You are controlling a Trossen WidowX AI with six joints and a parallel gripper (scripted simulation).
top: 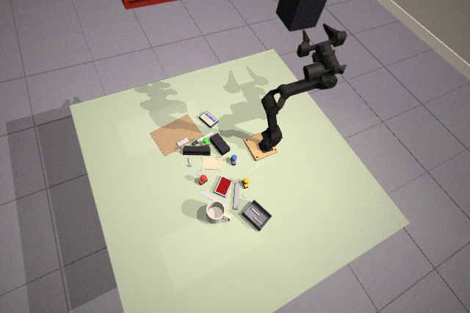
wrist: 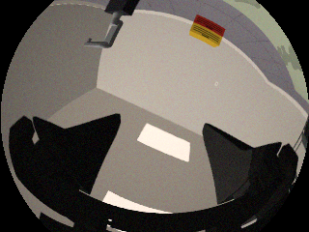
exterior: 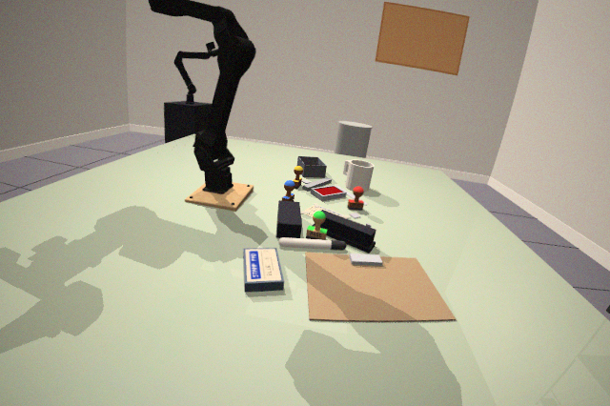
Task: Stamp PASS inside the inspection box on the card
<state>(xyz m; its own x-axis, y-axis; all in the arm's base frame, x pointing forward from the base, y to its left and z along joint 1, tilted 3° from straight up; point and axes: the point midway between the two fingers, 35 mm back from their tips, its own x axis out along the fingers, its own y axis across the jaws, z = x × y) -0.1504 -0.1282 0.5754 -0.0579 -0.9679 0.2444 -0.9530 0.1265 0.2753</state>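
Now: the green-knobbed stamp 56 cm below my gripper tip, 47 cm ahead of it and 7 cm to the left of it. Also, from my gripper tip: cream card 59 cm below, 47 cm ahead, 19 cm to the left; then white marker 57 cm below, 48 cm ahead, 4 cm to the left; then long black block 57 cm below, 52 cm ahead, 10 cm to the left.
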